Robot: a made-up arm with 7 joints. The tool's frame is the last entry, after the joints.
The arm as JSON. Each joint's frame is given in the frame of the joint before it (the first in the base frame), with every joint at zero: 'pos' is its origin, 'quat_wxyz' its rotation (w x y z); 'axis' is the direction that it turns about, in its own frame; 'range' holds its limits. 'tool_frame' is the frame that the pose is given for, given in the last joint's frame.
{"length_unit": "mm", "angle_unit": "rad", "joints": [
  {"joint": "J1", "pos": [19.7, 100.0, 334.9], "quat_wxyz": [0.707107, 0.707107, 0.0, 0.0], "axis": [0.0, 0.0, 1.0], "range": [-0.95, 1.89]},
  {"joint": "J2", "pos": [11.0, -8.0, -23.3], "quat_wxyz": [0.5, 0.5, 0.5, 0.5], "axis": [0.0, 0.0, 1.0], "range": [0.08, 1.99]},
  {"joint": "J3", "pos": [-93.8, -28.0, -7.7], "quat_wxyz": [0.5, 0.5, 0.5, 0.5], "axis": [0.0, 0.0, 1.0], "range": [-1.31, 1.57]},
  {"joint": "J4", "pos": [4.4, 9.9, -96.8], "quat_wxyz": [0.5, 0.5, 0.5, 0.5], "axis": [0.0, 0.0, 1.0], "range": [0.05, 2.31]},
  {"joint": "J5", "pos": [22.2, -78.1, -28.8], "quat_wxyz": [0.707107, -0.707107, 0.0, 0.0], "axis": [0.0, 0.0, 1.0], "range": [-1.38, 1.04]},
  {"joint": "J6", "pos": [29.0, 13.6, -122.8], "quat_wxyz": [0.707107, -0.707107, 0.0, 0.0], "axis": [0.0, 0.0, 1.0], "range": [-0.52, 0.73]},
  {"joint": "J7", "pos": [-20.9, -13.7, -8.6], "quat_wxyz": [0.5, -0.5, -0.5, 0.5], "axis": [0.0, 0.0, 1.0], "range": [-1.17, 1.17]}
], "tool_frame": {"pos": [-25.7, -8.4, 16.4], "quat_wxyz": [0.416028, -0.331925, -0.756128, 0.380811]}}
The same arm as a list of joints. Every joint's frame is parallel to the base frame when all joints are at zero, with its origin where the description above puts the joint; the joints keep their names.
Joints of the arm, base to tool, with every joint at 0 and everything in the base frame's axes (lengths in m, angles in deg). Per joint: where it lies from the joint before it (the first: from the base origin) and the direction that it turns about. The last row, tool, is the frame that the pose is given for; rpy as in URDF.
J1: offset 0.0197 0.1 0.3349 axis 0 -1 0
J2: offset 0.011 0.0233 -0.008 axis 1 0 0
J3: offset -0.0077 0.028 -0.0938 axis 0 0 1
J4: offset 0.0099 -0.0044 -0.0968 axis 0 -1 0
J5: offset 0.0222 0.0288 -0.0781 axis 0 0 1
J6: offset 0.029 0.0136 -0.1228 axis 0 1 0
J7: offset -0.0209 -0.0086 0.0137 axis -1 0 0
tool: offset -0.0164 0.0084 0.0257 rpy -11.85 -25.69 -114.68
Joint limits (deg, base to tool): -54.43..108.29 4.58..114.02 -75.06..89.95 2.86..132.35 -79.07..59.59 -29.79..41.83 -67.04..67.04

